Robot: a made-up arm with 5 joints.
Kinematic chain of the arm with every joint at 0, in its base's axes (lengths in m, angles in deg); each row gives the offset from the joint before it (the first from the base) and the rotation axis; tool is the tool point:
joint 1: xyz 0 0 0.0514 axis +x
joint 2: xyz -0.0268 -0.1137 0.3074 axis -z
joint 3: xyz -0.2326 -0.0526 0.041 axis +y
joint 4: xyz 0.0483 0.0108 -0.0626 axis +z
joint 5: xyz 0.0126 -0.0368 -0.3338 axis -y
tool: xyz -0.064 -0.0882 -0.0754
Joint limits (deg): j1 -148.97..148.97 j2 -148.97..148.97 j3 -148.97..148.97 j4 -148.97..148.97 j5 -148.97..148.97
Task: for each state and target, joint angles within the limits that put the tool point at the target. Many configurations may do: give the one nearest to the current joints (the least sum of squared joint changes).
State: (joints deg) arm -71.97 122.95 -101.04 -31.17 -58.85
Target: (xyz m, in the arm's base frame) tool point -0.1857 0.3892 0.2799
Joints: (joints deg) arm -84.53 121.29 -112.90 -35.07 -62.58
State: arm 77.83 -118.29 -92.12 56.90 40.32
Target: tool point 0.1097 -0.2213 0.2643
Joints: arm 76.84 -89.68 -65.55 44.05 30.17
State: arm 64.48 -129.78 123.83 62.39 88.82
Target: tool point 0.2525 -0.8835 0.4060
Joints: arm 21.49 -113.60 148.97 65.65 79.99
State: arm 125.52 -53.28 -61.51 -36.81 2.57
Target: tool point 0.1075 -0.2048 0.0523
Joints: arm 113.67 -78.45 -79.49 -46.68 2.08
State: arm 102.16 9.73 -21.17 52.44 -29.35
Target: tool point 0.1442 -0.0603 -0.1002
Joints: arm 83.10 -26.44 -28.79 89.84 -20.14
